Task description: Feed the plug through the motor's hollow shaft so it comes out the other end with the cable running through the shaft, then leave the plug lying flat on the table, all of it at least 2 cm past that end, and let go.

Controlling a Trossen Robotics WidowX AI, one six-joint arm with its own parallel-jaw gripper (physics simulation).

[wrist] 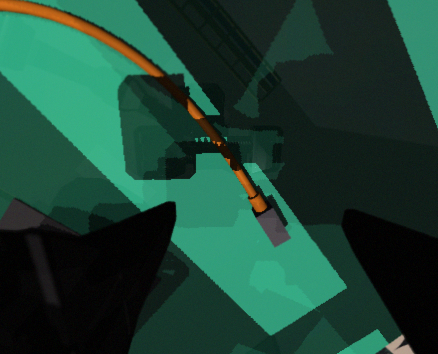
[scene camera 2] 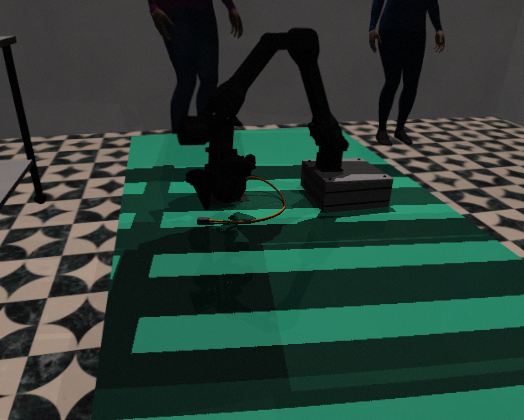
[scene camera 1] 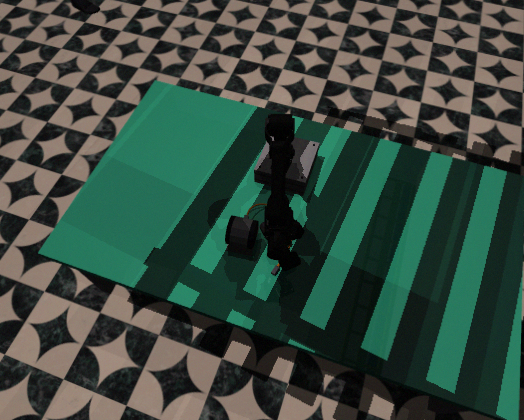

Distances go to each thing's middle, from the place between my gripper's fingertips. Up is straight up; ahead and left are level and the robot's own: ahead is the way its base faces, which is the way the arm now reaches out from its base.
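Grey plug (wrist: 271, 224): 40 mm below my hand and 40 mm ahead of it.
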